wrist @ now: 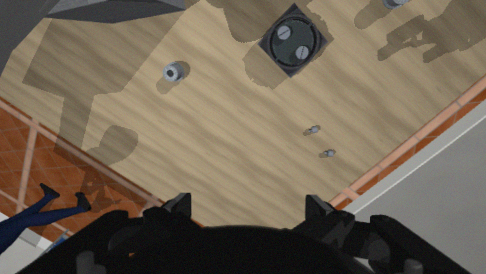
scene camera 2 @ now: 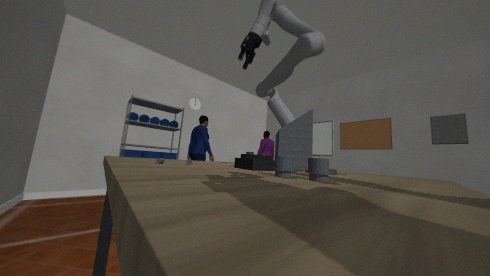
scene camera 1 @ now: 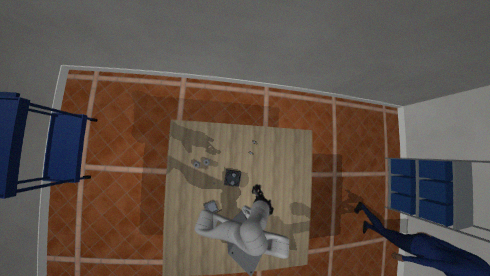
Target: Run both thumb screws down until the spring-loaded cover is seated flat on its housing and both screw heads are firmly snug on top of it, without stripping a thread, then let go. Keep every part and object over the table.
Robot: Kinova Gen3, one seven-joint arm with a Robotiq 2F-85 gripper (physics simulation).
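Seen in the pictures: gripper, between the fingertips: (wrist: pixel 247 206) (scene camera 2: pixel 241 64) (scene camera 1: pixel 264 193); arm's base, origin of its link: (scene camera 2: pixel 289 124).
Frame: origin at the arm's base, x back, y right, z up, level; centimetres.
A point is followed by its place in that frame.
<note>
The square black housing (scene camera 1: pixel 226 183) {y -14.8, x -35.3, z -23.3 cm} (scene camera 2: pixel 260 164) {y -15.3, x -43.0, z -25.1 cm} (wrist: pixel 291 73) {y -3.6, x -43.9, z -23.3 cm} stands on the table (scene camera 1: pixel 285 150) {y 38.7, x -63.1, z -27.3 cm} (scene camera 2: pixel 165 220) {y -45.6, x -85.2, z -27.3 cm} (wrist: pixel 225 125) {y 21.5, x -37.8, z -27.3 cm}. In the wrist view its round dark cover (wrist: pixel 293 43) {y -9.5, x -39.6, z -22.0 cm} lies inside a ring, with one grey slotted screw head (wrist: pixel 284 32) {y -10.2, x -36.2, z -20.7 cm} and a second screw head (wrist: pixel 302 52) {y -9.1, x -42.5, z -20.6 cm} on opposite sides. In scene camera 2 a head (scene camera 2: pixel 250 153) {y -10.2, x -43.4, z -21.3 cm} shows above the housing's top; any gap under the heads or cover is too small to tell. My gripper (scene camera 1: pixel 258 190) {y 3.0, x -40.3, z 22.9 cm} (scene camera 2: pixel 243 62) {y 3.0, x -40.3, z 22.9 cm} (wrist: pixel 247 206) {y 3.0, x -40.3, z 22.9 cm} is open and empty, high above the table and off to the housing's side.
Two small loose bolts (scene camera 1: pixel 254 142) {y 8.8, x -69.6, z -25.5 cm} (scene camera 2: pixel 160 161) {y 7.7, x -70.3, z -26.5 cm} (wrist: pixel 314 129) {y 5.3, x -60.3, z -25.4 cm} lie on the table. Two grey cylinders (scene camera 1: pixel 206 162) {y -32.3, x -52.1, z -25.4 cm} (scene camera 2: pixel 318 169) {y -40.1, x -52.3, z -24.7 cm} stand beyond the housing; another cylinder (wrist: pixel 173 72) {y 14.6, x -17.2, z -22.3 cm} stands apart. A small grey tray (scene camera 1: pixel 211 206) {y -26.7, x -15.4, z -27.2 cm} and a large grey plate (scene camera 2: pixel 295 142) {y -7.5, x -5.1, z -12.2 cm} are near the arm's base.
</note>
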